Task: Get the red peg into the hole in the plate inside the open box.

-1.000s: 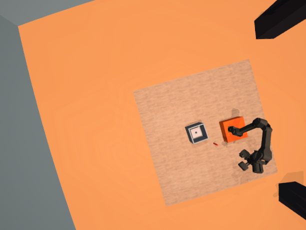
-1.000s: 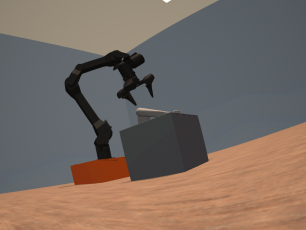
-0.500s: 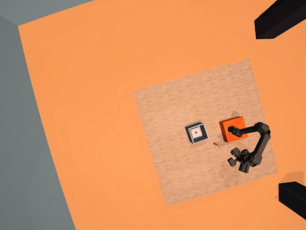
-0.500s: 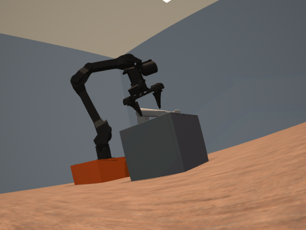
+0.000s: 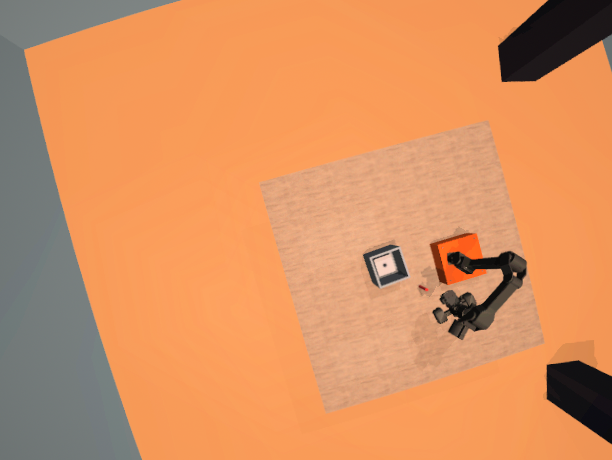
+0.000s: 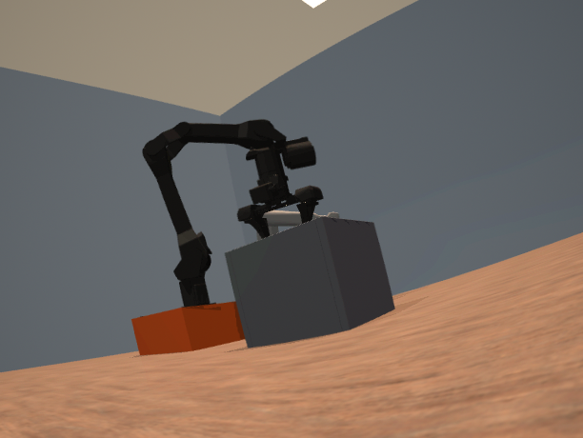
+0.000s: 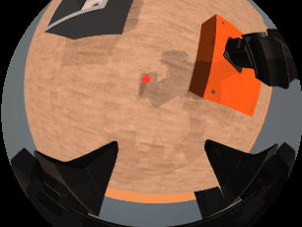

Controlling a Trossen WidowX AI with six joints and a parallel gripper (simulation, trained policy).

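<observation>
My gripper tip is 140 mm above the red peg, 40 mm to the left of it and 40 mm short of it. From my gripper tip the other things lie so: plate 240 mm ahead, 180 mm to the right, 140 mm below.
</observation>
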